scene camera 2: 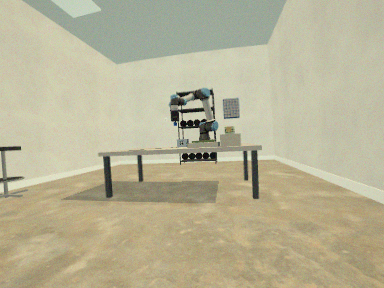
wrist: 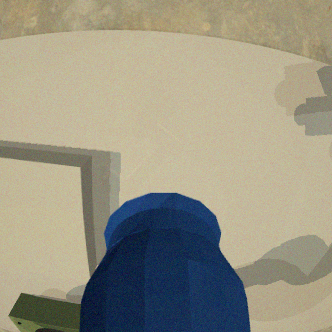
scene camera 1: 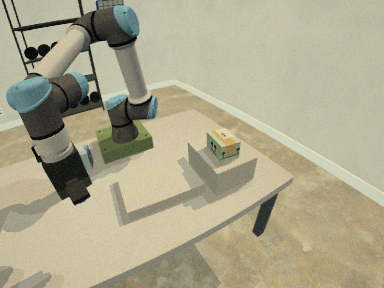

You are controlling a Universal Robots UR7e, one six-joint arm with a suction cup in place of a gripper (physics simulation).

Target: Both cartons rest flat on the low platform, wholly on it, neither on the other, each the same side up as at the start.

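Places are measured from the arm's base along level axes (x ahead, y left, z up), in centimetres.
Pixels of known places: end effector, tool point: (scene camera 2: 175,125) (wrist: 162,243); arm's base, origin of the base link: (scene camera 2: 204,140) (scene camera 1: 125,136).
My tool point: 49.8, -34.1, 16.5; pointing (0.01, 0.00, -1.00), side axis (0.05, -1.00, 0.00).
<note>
For each thing: its top centre in the pictures, then the offset to it from my tool point, as dx, dy, dz.
- orange carton, middle of its top: (scene camera 1: 223,136) (scene camera 2: 229,126) +1.4, +55.5, -4.1
- tall block, middle of its top: (scene camera 1: 221,149) (scene camera 2: 230,134) -0.1, +56.5, -11.7
- grey-blue carton, middle of its top: (scene camera 1: 74,151) (scene camera 2: 182,139) -50.7, +5.6, -13.6
- low platform, middle of its top: (scene camera 1: 157,178) (scene camera 2: 204,142) -10.9, +29.6, -18.9
A green and orange carton (scene camera 1: 223,144) (scene camera 2: 229,129) sits flat on top of the tall block (scene camera 1: 235,178) (scene camera 2: 230,140), its arrows pointing up in scene camera 1. A grey-blue carton (scene camera 1: 86,157) (scene camera 2: 183,143) stands on the table near the green base block; my wrist hides most of it in scene camera 1. The low platform (scene camera 1: 165,201) (scene camera 2: 202,145) (wrist: 40,210) bears neither carton. My suction gripper (scene camera 1: 81,201) (scene camera 2: 175,124) (wrist: 163,210) is off, with nothing on its cup. It hangs above the table, in front of the grey-blue carton in scene camera 1 and beside the low platform.
The green base block (scene camera 1: 127,149) (wrist: 45,310) carries the arm behind the low platform. The tall block stands at the low platform's right end in scene camera 1. The table's front edge (scene camera 1: 200,237) runs beyond both. A dark shelf rack (scene camera 1: 47,25) stands behind the table.
</note>
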